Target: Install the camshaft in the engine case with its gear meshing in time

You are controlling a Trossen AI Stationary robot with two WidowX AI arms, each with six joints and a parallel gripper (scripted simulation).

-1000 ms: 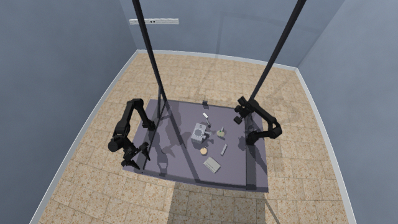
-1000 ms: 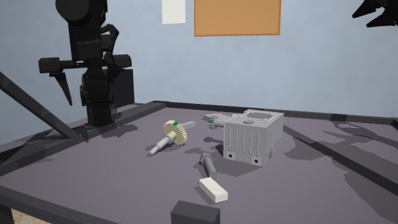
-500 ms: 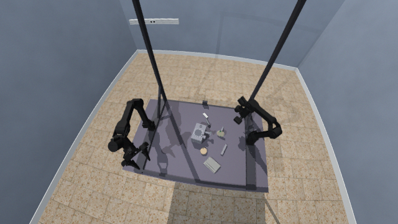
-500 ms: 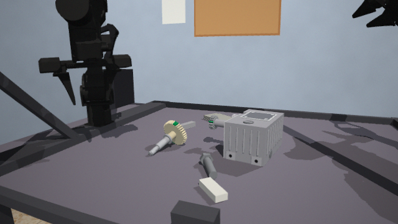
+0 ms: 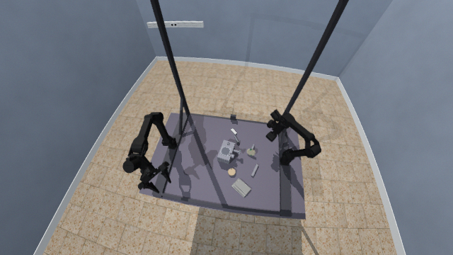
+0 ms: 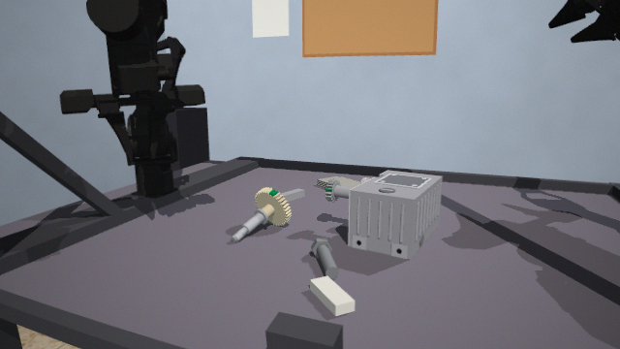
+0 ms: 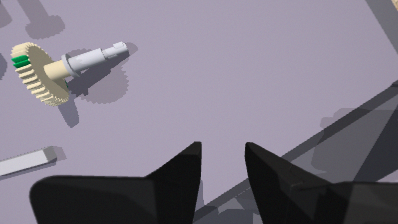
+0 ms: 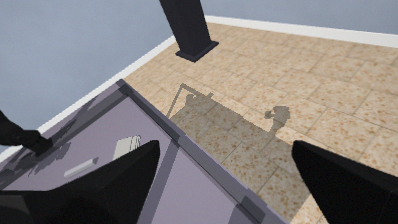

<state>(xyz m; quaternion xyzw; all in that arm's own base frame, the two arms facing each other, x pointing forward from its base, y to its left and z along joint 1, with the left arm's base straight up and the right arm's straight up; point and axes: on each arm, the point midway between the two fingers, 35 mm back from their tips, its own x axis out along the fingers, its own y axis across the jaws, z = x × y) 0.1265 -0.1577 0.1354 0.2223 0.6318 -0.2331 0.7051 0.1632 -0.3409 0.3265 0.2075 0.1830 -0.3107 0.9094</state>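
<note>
My left hand is 24 cm to the left of the crank gear, 14 cm short of it and 9 cm above it. From my left hand the other things lie so: bolt: 27 cm to the right, 14 cm below, 2 cm ahead; white block: 31 cm to the right, 15 cm below, 6 cm behind; grey bar: 25 cm ahead, 15 cm below, 11 cm to the right.
</note>
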